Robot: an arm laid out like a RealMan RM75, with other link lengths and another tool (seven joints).
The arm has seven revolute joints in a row. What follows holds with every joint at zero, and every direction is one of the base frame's.
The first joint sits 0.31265 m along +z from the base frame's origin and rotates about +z.
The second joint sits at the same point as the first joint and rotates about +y.
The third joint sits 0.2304 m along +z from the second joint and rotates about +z.
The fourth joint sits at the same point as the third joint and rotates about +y.
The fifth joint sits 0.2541 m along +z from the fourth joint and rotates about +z.
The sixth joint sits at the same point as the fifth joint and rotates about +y.
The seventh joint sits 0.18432 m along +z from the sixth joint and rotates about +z.
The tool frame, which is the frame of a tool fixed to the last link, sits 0.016 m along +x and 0.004 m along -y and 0.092 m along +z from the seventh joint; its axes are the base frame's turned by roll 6, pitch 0 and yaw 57.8 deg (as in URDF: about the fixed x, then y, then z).
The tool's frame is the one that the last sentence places.
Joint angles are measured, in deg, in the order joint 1, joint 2, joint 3, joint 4, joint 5, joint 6, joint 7. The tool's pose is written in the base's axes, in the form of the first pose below.
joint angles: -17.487 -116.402 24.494 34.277 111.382 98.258 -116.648
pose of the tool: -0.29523 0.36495 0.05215 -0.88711 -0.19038 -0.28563 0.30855
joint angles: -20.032 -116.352 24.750 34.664 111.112 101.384 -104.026
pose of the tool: -0.26329 0.36823 0.05539 -0.90236 -0.05536 -0.28534 0.31823
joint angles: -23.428 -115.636 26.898 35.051 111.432 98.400 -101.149
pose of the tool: -0.25148 0.39014 0.05200 -0.91161 -0.00428 -0.25913 0.31906
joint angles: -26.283 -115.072 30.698 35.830 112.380 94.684 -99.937
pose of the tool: -0.24395 0.40801 0.04099 -0.92454 0.03500 -0.22289 0.30713
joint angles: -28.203 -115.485 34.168 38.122 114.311 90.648 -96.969
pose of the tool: -0.24097 0.42269 0.02900 -0.93286 0.08977 -0.17452 0.30209
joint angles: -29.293 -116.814 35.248 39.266 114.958 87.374 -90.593
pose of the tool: -0.23548 0.43384 0.02019 -0.92516 0.15188 -0.14572 0.31588
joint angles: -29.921 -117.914 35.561 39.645 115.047 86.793 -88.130
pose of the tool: -0.22652 0.43533 0.01271 -0.92064 0.17647 -0.14514 0.31656
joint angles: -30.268 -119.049 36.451 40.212 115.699 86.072 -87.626
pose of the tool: -0.22110 0.43435 0.00201 -0.92167 0.18617 -0.14242 0.30918
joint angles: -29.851 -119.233 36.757 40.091 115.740 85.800 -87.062
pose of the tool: -0.22396 0.43201 -0.00098 -0.92219 0.18686 -0.13991 0.30834
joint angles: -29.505 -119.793 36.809 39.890 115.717 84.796 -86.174
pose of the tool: -0.22688 0.43197 -0.00528 -0.92138 0.18647 -0.13609 0.31266
